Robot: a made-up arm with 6 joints. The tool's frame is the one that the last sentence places.
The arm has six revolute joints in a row. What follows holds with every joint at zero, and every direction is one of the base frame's. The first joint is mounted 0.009 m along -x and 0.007 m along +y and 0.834 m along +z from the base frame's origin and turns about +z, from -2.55 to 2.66 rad. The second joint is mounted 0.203 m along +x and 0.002 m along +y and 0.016 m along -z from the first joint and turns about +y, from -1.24 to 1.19 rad. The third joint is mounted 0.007 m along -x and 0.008 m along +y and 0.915 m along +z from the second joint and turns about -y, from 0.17 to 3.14 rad. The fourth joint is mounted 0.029 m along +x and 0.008 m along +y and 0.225 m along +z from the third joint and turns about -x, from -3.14 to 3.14 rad. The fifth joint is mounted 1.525 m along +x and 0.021 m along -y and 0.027 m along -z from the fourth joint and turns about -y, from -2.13 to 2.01 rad. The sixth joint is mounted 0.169 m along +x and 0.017 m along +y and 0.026 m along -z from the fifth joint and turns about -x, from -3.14 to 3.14 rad. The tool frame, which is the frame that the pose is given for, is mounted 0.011 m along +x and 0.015 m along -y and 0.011 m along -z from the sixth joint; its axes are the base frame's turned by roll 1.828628, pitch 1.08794 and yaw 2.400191 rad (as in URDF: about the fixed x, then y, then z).
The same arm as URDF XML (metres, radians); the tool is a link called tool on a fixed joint. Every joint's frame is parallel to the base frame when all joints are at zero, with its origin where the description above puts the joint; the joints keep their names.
<robot name="arm">
  <link name="base"/>
  <link name="link1"/>
  <link name="link2"/>
  <link name="link3"/>
  <link name="link4"/>
  <link name="link5"/>
  <link name="link6"/>
  <link name="tool"/>
  <joint name="joint 1" type="revolute">
    <parent link="base"/>
    <child link="link1"/>
    <origin xyz="-0.009 0.007 0.834" rpy="0 0 0"/>
    <axis xyz="0 0 1"/>
    <limit lower="-2.55" upper="2.66"/>
  </joint>
  <joint name="joint 2" type="revolute">
    <parent link="link1"/>
    <child link="link2"/>
    <origin xyz="0.203 0.002 -0.016" rpy="0 0 0"/>
    <axis xyz="0 1 0"/>
    <limit lower="-1.24" upper="1.19"/>
  </joint>
  <joint name="joint 3" type="revolute">
    <parent link="link2"/>
    <child link="link3"/>
    <origin xyz="-0.007 0.008 0.915" rpy="0 0 0"/>
    <axis xyz="0 -1 0"/>
    <limit lower="0.17" upper="3.14"/>
  </joint>
  <joint name="joint 4" type="revolute">
    <parent link="link3"/>
    <child link="link4"/>
    <origin xyz="0.029 0.008 0.225" rpy="0 0 0"/>
    <axis xyz="-1 0 0"/>
    <limit lower="-3.14" upper="3.14"/>
  </joint>
  <joint name="joint 5" type="revolute">
    <parent link="link4"/>
    <child link="link5"/>
    <origin xyz="1.525 -0.021 -0.027" rpy="0 0 0"/>
    <axis xyz="0 -1 0"/>
    <limit lower="-2.13" upper="2.01"/>
  </joint>
  <joint name="joint 6" type="revolute">
    <parent link="link5"/>
    <child link="link6"/>
    <origin xyz="0.169 0.017 -0.026" rpy="0 0 0"/>
    <axis xyz="-1 0 0"/>
    <limit lower="-3.14" upper="3.14"/>
  </joint>
  <joint name="tool_joint" type="fixed">
    <parent link="link6"/>
    <child link="tool"/>
    <origin xyz="0.011 -0.015 -0.011" rpy="1.8286 1.0879 2.4002"/>
  </joint>
</robot>

